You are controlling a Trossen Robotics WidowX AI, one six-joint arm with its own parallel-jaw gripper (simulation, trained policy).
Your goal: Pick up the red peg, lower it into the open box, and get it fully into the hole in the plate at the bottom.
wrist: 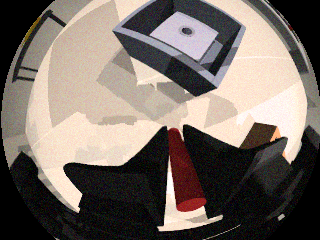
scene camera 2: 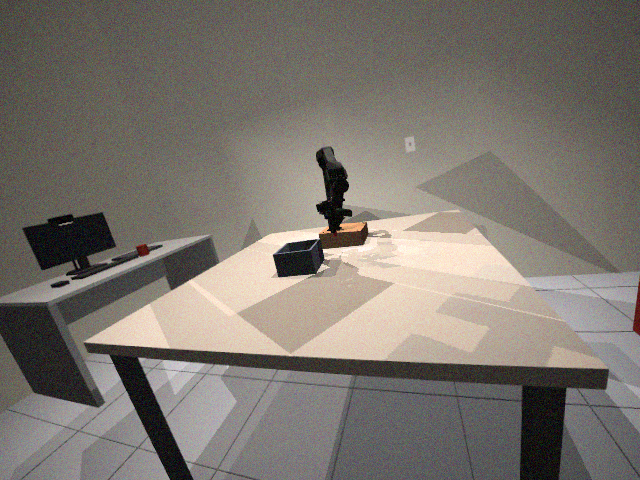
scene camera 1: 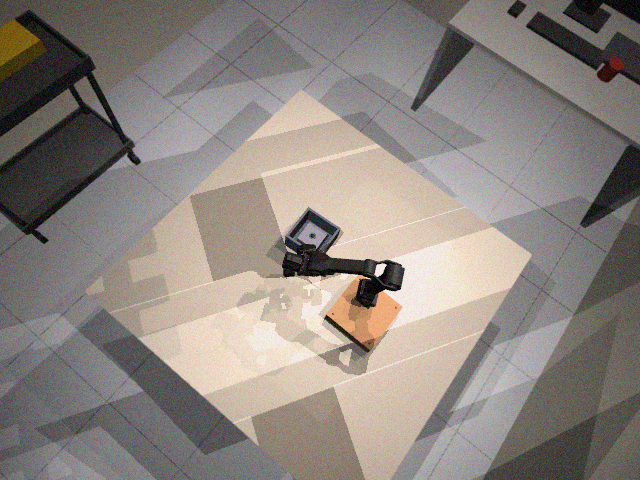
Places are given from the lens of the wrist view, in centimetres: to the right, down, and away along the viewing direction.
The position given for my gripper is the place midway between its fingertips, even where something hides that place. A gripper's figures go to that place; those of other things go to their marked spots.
my gripper (wrist: 174,130): 1, 1, 10
red peg (wrist: 189,195): 1, 3, 4
pale plate (wrist: 187,35): 4, -14, 14
The marked spots on the red peg and the pale plate are 20 cm apart.
